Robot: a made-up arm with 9 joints. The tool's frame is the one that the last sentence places. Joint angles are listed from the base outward.
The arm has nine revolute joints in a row. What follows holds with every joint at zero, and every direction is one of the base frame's. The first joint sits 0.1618 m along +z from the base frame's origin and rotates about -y. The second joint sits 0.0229 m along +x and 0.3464 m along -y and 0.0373 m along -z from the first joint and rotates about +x. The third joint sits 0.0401 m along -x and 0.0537 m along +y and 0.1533 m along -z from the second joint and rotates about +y. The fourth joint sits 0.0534 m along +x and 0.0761 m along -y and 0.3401 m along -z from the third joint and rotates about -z. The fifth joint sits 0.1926 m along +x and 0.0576 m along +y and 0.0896 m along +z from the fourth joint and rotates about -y. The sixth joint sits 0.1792 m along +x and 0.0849 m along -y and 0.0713 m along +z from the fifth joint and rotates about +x. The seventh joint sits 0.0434 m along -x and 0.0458 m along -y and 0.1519 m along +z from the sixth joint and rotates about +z. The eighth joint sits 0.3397 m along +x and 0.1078 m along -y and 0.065 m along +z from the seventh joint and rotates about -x. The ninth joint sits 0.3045 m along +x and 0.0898 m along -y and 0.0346 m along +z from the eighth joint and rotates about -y. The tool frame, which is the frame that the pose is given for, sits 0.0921 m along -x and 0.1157 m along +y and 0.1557 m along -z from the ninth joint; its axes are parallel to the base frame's.
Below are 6 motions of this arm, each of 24 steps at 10 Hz.
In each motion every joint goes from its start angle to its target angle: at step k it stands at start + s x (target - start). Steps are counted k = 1, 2, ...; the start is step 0. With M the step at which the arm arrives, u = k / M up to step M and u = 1 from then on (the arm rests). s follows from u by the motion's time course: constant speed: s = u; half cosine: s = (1 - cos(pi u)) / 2; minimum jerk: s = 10 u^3 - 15 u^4 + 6 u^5.
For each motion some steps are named. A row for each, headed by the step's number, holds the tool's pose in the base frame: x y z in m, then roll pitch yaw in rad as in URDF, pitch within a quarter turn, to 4 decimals.
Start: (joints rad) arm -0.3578 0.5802 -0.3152 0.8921 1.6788 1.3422 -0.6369 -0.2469 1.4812
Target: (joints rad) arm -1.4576 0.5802 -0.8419 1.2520 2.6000 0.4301 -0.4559 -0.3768 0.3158
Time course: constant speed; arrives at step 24
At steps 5, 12, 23, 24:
5: -0.2641 -0.9284 0.3054 2.3377 -0.0442 -2.8284
12: -0.3803 -0.5553 0.5248 2.6574 -0.5853 -3.1067
23: -0.3075 0.0302 0.5127 -2.3969 -0.9551 1.8738
24: -0.3013 0.0708 0.4890 -2.2815 -0.9232 1.7447

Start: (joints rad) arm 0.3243 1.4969 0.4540 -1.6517 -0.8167 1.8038 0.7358 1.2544 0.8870
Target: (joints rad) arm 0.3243 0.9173 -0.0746 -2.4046 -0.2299 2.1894 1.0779 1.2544 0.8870
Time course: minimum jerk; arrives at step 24
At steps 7, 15, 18, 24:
7: -0.3745 0.5105 0.9194 -2.9829 -0.9940 -0.8072
15: -0.4694 0.4131 0.7247 -2.7124 -1.0030 -0.9143
18: -0.5039 0.3971 0.6304 -2.6980 -1.0591 -0.8569
24: -0.5210 0.3893 0.5681 -2.7221 -1.1029 -0.7899

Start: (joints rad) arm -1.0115 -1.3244 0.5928 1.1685 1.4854 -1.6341 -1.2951 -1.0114 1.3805
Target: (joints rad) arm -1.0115 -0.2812 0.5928 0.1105 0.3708 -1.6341 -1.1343 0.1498 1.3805
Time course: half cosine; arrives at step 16
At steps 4, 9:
4: -0.3772 -0.0153 -0.1783 -1.4431 0.4950 -2.8358
9: 0.2421 0.0446 -0.0451 -1.8155 0.5624 2.2322

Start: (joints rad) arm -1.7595 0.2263 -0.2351 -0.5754 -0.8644 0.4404 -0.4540 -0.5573 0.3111
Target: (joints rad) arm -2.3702 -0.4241 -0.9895 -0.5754 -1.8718 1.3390 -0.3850 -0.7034 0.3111
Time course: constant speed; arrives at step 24
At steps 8, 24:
8: -1.0172 -0.4235 -0.3953 -2.1499 0.5020 -2.6397
24: -0.8470 -0.8622 -0.0045 -1.9971 -0.0217 -2.0483

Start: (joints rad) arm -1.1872 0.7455 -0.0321 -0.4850 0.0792 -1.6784 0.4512 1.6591 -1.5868
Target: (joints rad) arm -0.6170 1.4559 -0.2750 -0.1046 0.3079 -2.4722 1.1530 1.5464 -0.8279
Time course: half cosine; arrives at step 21
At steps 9, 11, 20, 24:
9: 0.3894 0.1727 -0.4846 -2.6787 0.0056 -0.3320
11: 0.4513 0.1164 -0.4797 -2.7384 0.1261 -0.3543
20: 0.5506 -0.0323 -0.4703 -2.8224 0.6651 -0.5196
24: 0.5509 -0.0335 -0.4704 -2.8224 0.6731 -0.5217

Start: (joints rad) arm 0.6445 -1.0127 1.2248 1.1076 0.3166 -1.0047 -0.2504 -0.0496 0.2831
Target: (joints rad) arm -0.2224 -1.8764 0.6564 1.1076 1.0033 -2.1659 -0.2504 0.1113 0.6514
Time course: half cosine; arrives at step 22
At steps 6, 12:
6: 0.1764 -0.8614 0.7790 -2.8730 -0.8533 -0.5586
12: 0.5175 -0.4952 0.6530 2.2713 -0.4181 -0.1491

